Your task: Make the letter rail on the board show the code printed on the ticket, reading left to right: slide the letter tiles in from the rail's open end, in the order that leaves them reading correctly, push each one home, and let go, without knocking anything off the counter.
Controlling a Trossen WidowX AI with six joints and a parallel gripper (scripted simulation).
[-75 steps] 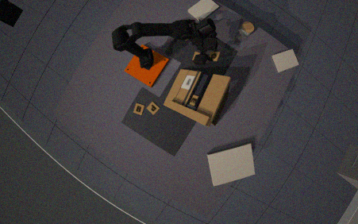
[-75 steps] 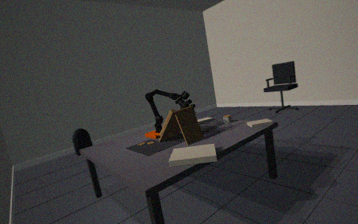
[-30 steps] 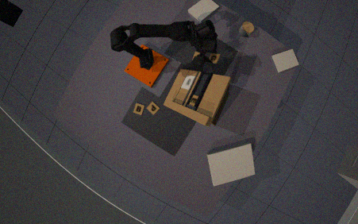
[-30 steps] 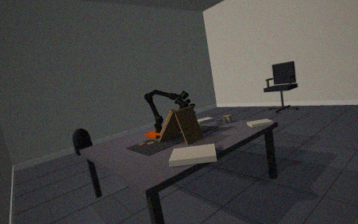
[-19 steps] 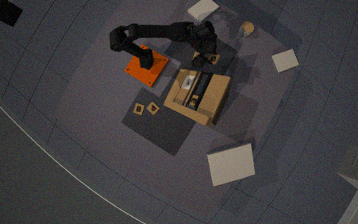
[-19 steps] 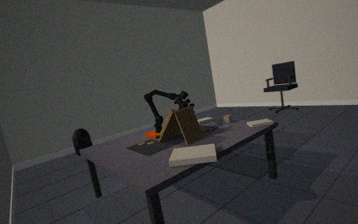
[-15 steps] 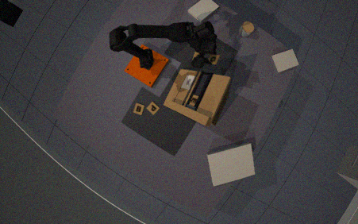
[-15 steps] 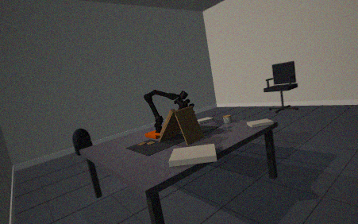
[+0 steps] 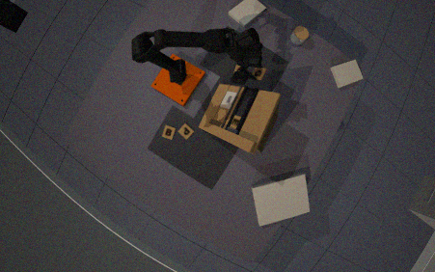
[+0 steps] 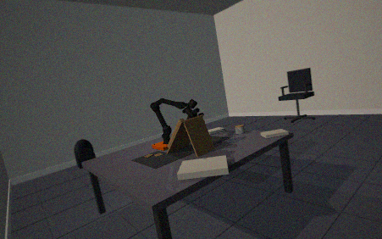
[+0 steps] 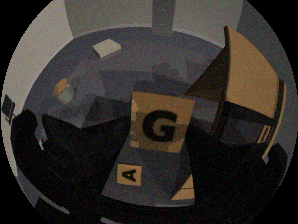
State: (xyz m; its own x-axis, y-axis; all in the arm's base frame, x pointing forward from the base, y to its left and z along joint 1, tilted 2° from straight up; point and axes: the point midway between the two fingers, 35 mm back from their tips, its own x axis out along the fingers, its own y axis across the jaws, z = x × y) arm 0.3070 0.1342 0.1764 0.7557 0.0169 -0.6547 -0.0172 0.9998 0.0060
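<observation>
My gripper tip is now 14 cm to the left of the white ticket, 8 cm above it and 6 cm past it. Round my gripper tip: small cup (37 cm to the left, 14 cm below, 11 cm ahead); then white slab (45 cm to the right, 40 cm ahead, 15 cm below); then dark mat (17 cm below, 16 cm to the right, 14 cm behind).
</observation>
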